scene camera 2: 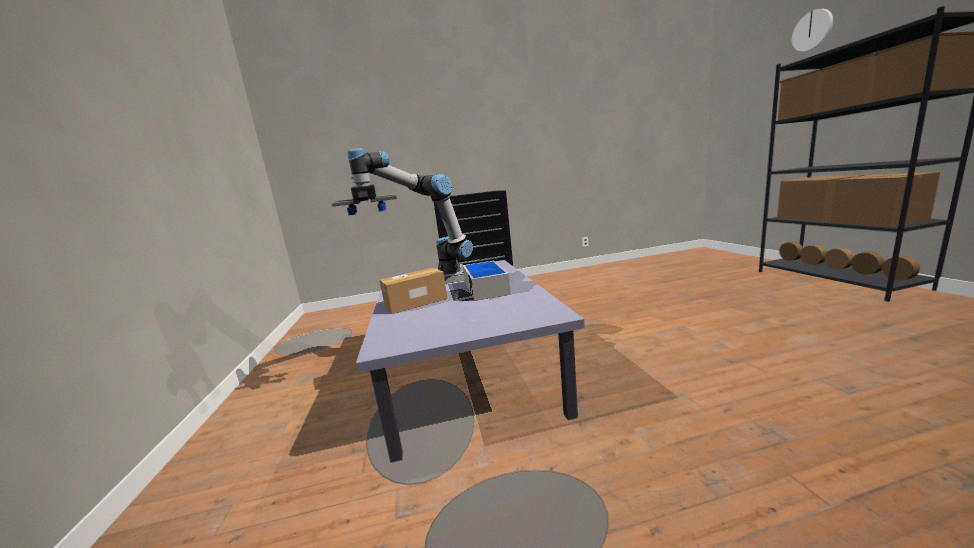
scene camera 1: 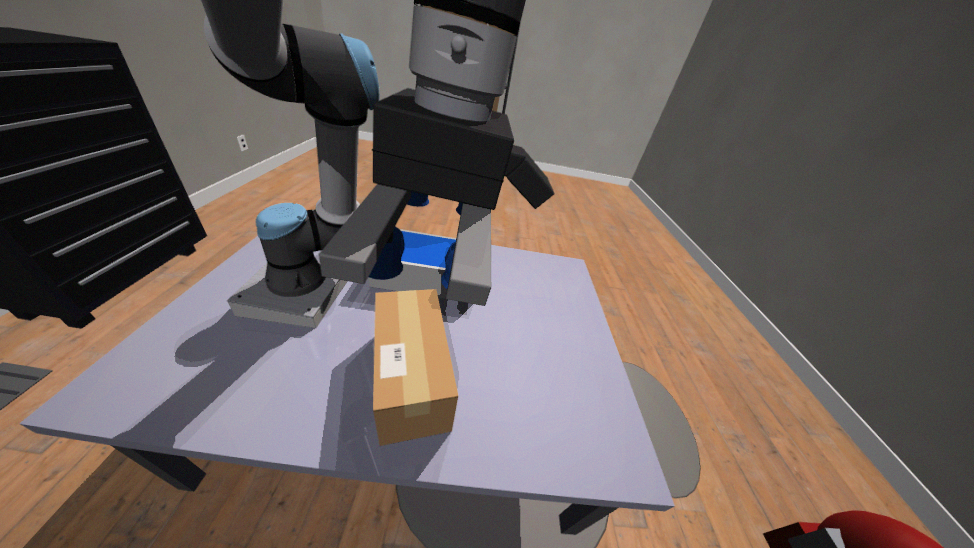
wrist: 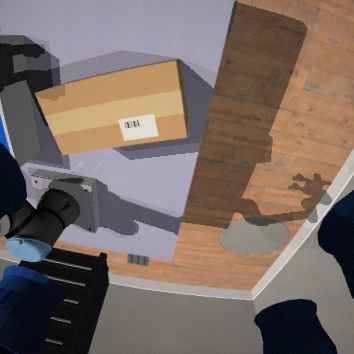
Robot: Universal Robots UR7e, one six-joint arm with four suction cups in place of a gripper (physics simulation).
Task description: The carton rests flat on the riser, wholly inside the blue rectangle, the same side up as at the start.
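Places are measured from the arm's base along level axes (x ahead, y left, z up), in metres.
Where they show: hand, its tool point: (scene camera 2: 368, 211) (scene camera 1: 434, 233) (wrist: 166, 269); arm's base, origin of its link: (scene camera 2: 449, 270) (scene camera 1: 296, 279) (wrist: 60, 205).
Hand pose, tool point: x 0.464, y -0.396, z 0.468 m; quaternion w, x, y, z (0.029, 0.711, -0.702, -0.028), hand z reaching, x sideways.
Things, the pixels of their top centre, and the offset from my tool point. Level surfaces: height alone.
- brown carton, centre of its top: (wrist: 108, 113) (scene camera 1: 411, 337) (scene camera 2: 411, 275) 0.060 m back, 0.152 m left, 0.367 m down
- table, height of its surface: 0.523 m down
- grey riser, centre of its top: (scene camera 1: 429, 249) (scene camera 2: 483, 268) 0.089 m back, 0.559 m left, 0.403 m down
The brown carton (scene camera 1: 415, 347) (scene camera 2: 413, 289) (wrist: 115, 107) rests on the table (scene camera 1: 544, 354) (scene camera 2: 476, 331) (wrist: 150, 25), apart from the riser. A tape strip and a white barcode label show on its top; another label shows on its side in scene camera 2. The grey riser (scene camera 1: 412, 278) (scene camera 2: 491, 286) (wrist: 22, 125) stands on the table with the blue rectangle (scene camera 1: 427, 250) (scene camera 2: 484, 269) (wrist: 4, 137) on its top. My gripper (scene camera 1: 429, 231) (scene camera 2: 366, 207) is open, holds nothing and hangs high above the table's level. Its arms partly hide the riser in scene camera 1.
The robot base (scene camera 1: 275, 303) (wrist: 82, 200) is mounted on the table near the riser. A black drawer cabinet (scene camera 1: 74, 170) (scene camera 2: 483, 221) stands behind the robot. A shelf rack (scene camera 2: 919, 146) with boxes stands far right in scene camera 2. Walls border the floor.
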